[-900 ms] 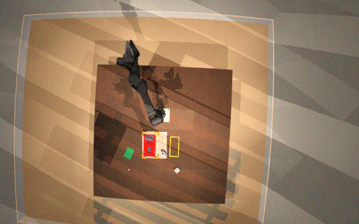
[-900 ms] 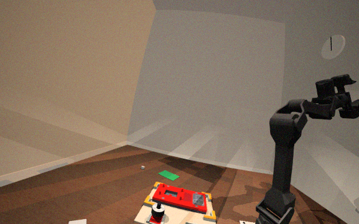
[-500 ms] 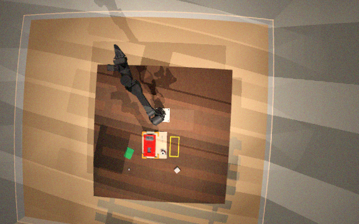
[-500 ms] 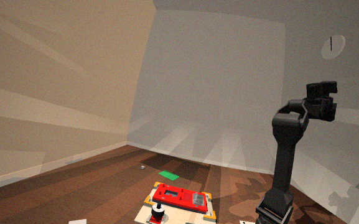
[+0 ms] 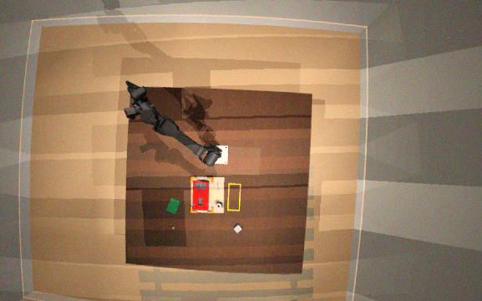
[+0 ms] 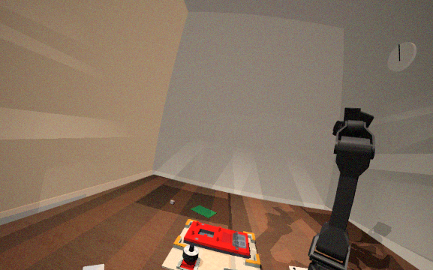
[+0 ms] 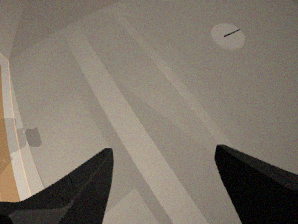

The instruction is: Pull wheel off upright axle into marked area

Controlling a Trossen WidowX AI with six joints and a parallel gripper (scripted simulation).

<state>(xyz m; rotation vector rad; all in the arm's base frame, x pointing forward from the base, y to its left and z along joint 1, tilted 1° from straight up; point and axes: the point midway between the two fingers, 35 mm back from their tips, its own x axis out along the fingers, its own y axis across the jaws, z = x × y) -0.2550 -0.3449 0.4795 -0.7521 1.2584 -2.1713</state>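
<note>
Now: the black wheel 63 cm ahead of my gripper tip, 46 cm below it and 41 cm to the left of it. From my gripper tip the other things lie so: pale cube (78 cm ahead, 55 cm to the left, 48 cm below); green patch (68 cm ahead, 50 cm below, 9 cm to the left).
</note>
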